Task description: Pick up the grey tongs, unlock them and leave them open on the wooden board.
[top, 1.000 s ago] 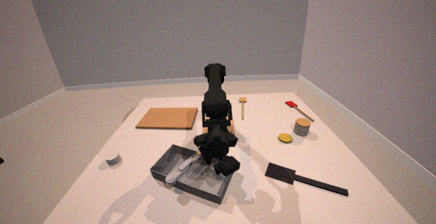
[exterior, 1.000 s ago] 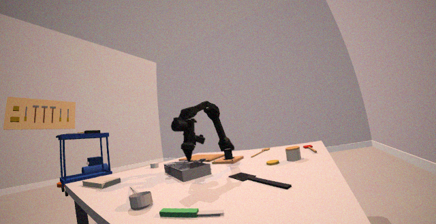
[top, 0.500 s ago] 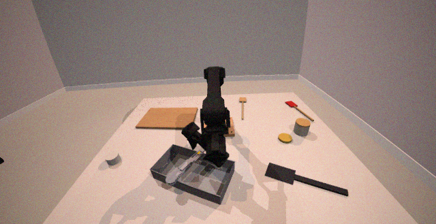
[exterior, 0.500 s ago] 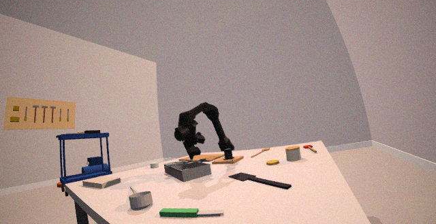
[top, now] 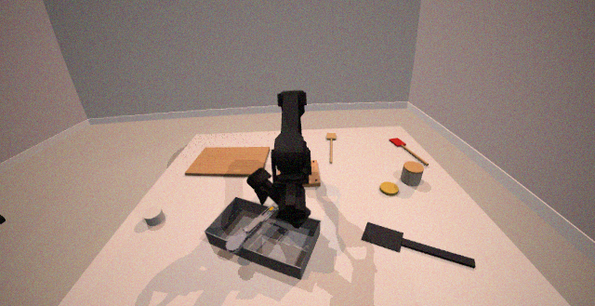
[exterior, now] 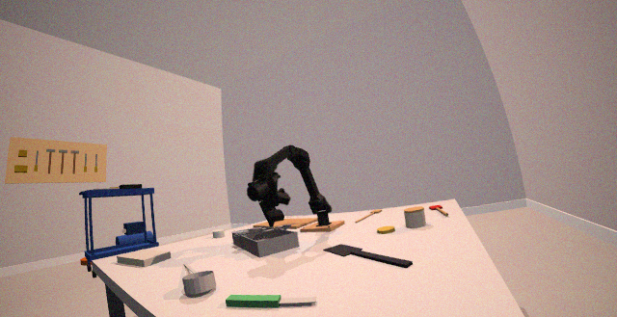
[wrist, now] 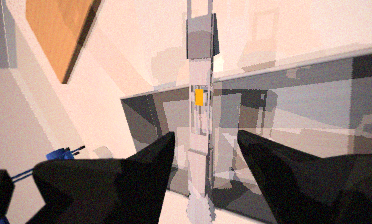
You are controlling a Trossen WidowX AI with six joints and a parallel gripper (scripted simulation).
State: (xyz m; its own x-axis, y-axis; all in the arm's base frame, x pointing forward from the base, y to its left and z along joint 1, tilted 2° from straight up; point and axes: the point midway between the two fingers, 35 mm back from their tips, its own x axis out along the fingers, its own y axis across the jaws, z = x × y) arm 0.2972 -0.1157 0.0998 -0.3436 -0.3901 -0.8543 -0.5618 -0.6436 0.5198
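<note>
My gripper tip is 3 cm past the yellow lock piece and 3 cm above it. From my gripper tip the other things lie so: yellow disc (45 cm to the left, 11 cm behind, 8 cm below); then grey roasting tin (6 cm below, 3 cm to the right, 3 cm ahead); then black spatula (39 cm to the left, 14 cm ahead, 9 cm below).
</note>
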